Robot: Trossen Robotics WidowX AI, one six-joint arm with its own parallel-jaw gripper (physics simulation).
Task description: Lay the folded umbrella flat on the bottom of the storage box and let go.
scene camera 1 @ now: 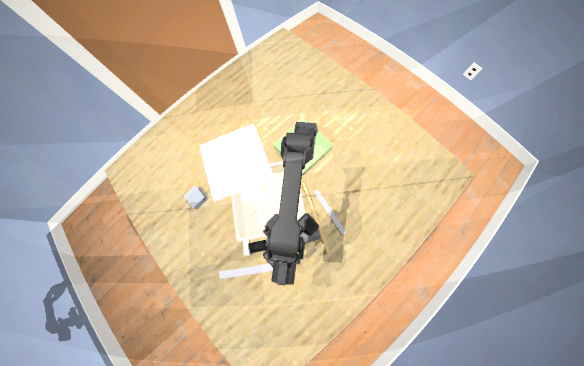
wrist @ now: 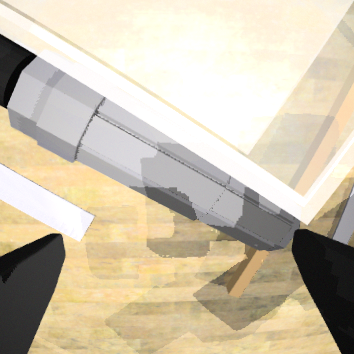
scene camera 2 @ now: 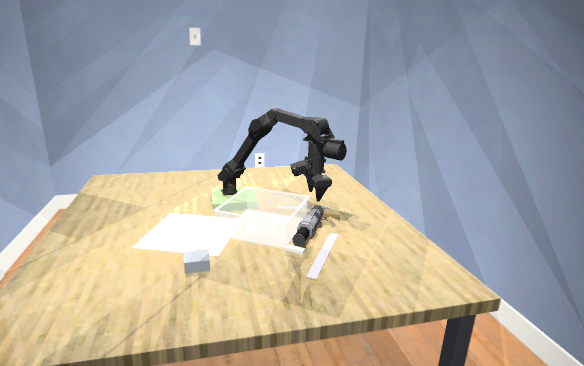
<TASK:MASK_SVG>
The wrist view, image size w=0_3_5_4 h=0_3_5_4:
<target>my gripper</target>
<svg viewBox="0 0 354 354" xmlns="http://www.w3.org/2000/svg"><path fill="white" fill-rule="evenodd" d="M61 233L46 234L0 255L0 354L27 354L56 287L65 258L65 248ZM295 229L291 252L302 280L340 353L354 354L354 247L305 228Z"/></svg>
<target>folded umbrella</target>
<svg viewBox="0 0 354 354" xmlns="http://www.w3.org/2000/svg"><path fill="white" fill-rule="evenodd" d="M0 34L0 106L7 109L10 126L35 139L37 145L71 163L77 160L191 220L197 219L259 251L284 248L292 239L295 229L299 229L300 220L125 108Z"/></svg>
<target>storage box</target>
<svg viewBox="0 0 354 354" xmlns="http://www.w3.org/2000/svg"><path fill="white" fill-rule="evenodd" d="M0 0L0 33L125 108L269 199L305 224L308 224L354 165L354 0Z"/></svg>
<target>thin wooden stick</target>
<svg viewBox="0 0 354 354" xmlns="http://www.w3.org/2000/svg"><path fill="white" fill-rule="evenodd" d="M269 251L259 251L251 246L249 247L225 285L229 295L236 297L241 295Z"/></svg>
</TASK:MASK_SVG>
